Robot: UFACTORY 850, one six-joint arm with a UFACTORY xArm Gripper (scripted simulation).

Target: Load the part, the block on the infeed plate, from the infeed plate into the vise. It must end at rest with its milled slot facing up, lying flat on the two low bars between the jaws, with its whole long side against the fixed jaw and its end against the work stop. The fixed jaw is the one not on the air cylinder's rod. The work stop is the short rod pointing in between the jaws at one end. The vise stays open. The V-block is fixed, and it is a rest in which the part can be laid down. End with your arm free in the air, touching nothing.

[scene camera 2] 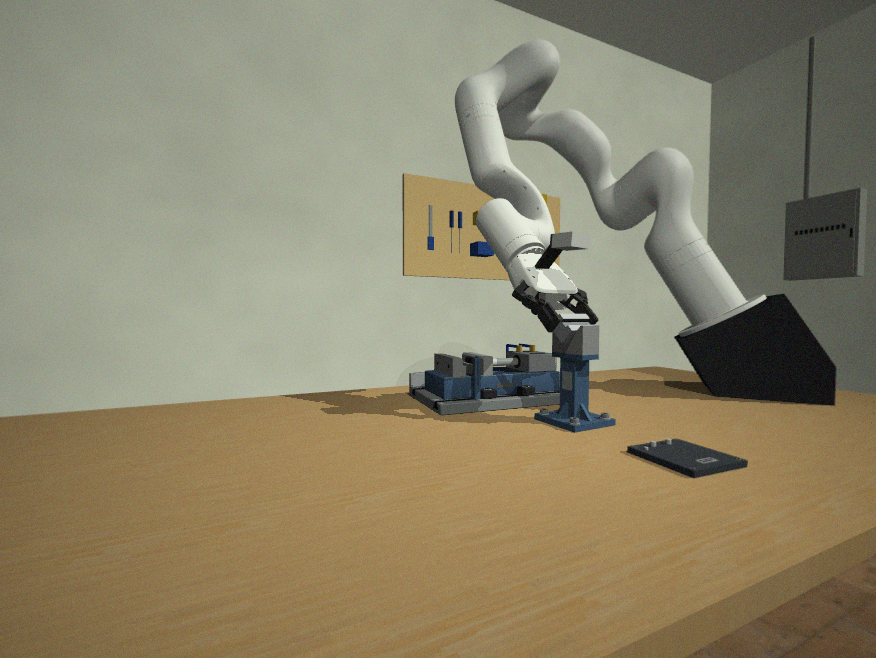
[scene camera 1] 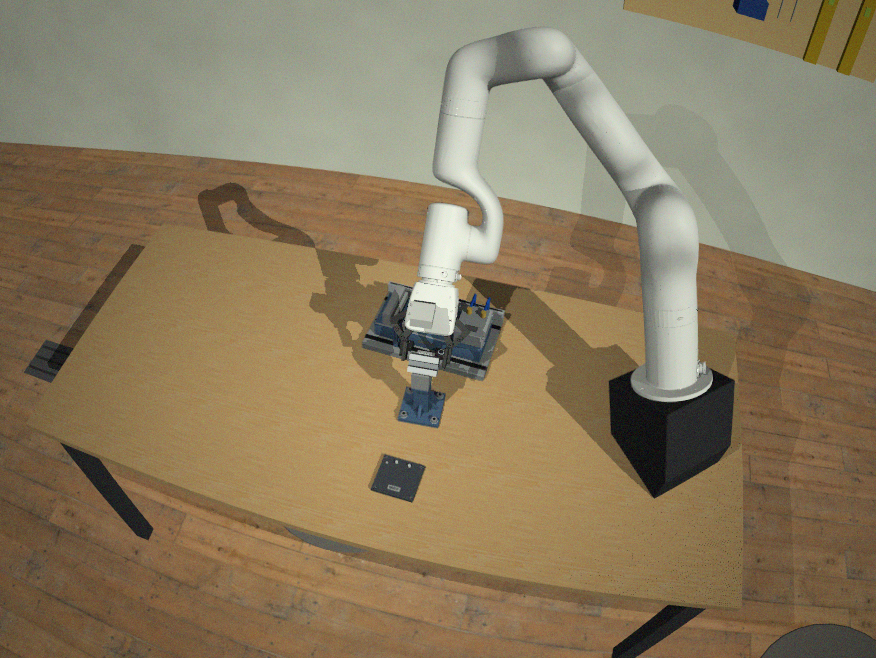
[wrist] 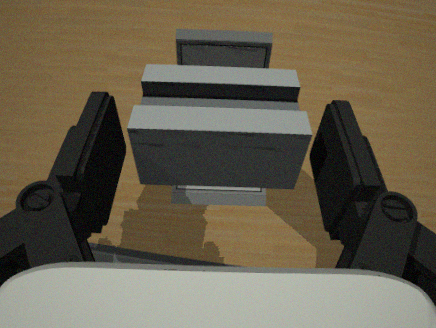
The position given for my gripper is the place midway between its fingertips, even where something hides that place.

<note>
In view: my gripper [scene camera 2: 574,326], a grey block [wrist: 215,126], a blue vise [scene camera 2: 546,381] and an air cylinder [scene camera 1: 476,339].
My gripper also shows in scene camera 1 [scene camera 1: 423,363] and in the wrist view [wrist: 219,123]. The blue vise also shows in scene camera 1 [scene camera 1: 465,351].
</note>
